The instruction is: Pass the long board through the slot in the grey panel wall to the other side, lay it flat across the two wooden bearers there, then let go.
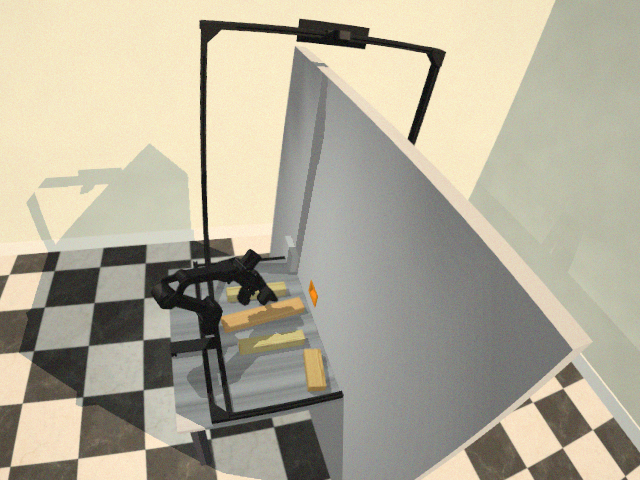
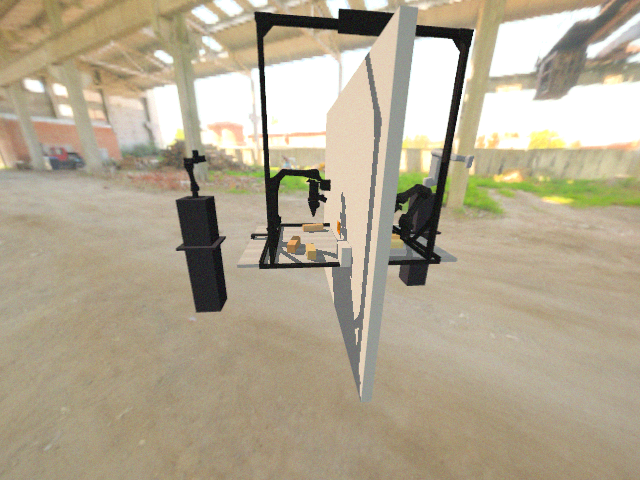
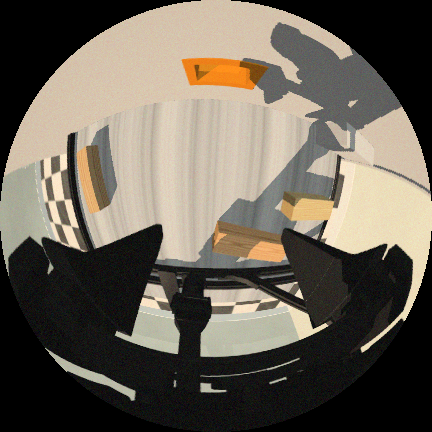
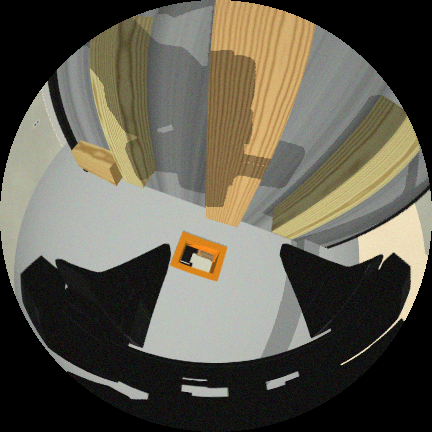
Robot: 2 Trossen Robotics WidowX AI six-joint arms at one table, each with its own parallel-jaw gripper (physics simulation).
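Places are measured from the left arm's base along level axes (x back, y up, z left), in millimetres.
Pixels of known places: left gripper, between the fingertips: [image 2: 312, 215] [image 3: 224, 232]; right gripper, between the fingertips: [image 4: 227, 250]; left arm's base, origin of its link: [image 3: 193, 280] [image 4: 187, 249]; right arm's base, origin of its link: [image 1: 208, 328] [image 2: 404, 236].
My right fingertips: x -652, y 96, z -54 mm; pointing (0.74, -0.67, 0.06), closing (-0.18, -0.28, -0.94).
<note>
For each thing: its middle in the pictures, then the offset to it from my right fingertips. "*": a spot on its surface instead.
- long board, middle of its body: [image 4: 243, 129] [image 1: 263, 314] dx -37, dy -97, dz +19 mm
- orange-rimmed slot, a spot on its surface: [image 3: 187, 67] * dx +221, dy +4, dz +52 mm
- upright-looking block, middle of its body: [image 3: 91, 178] [image 2: 312, 227] dx +366, dy -93, dz +302 mm
- brown block, middle of its body: [image 3: 251, 242] [image 4: 216, 255] [image 2: 294, 243] dx +511, dy -90, dz -78 mm
- yellow block, middle of its body: [image 3: 308, 205] [image 2: 310, 251] dx +416, dy -90, dz -205 mm
- short block, middle of its body: [image 4: 95, 160] [image 1: 314, 369] dx +95, dy -96, dz +307 mm
The long board [image 1: 281, 310] [image 4: 280, 60] lies flat on the near-side table, its end near the orange-rimmed slot [image 1: 311, 287] [image 3: 187, 67] [image 4: 197, 272] in the grey panel wall [image 1: 413, 284] [image 2: 356, 129] [image 4: 90, 225]. My right gripper [image 1: 256, 299] [image 4: 227, 250] is open and empty above the board; its shadow falls on it. My left gripper [image 2: 313, 213] [image 3: 224, 232] is open and empty above the other side's table. Wooden pieces there are an upright-looking block [image 3: 94, 179] at left, a brown block [image 3: 245, 241] and a yellow block [image 3: 312, 207]; which are the bearers I cannot tell.
Two yellowish boards [image 1: 276, 286] [image 1: 271, 342] flank the long board, and a short block [image 1: 314, 369] lies near the panel. The black frame [image 1: 204, 129] [image 2: 263, 103] stands around the tables. A pale bracket [image 1: 292, 255] [image 2: 344, 254] stands at the panel's edge.
</note>
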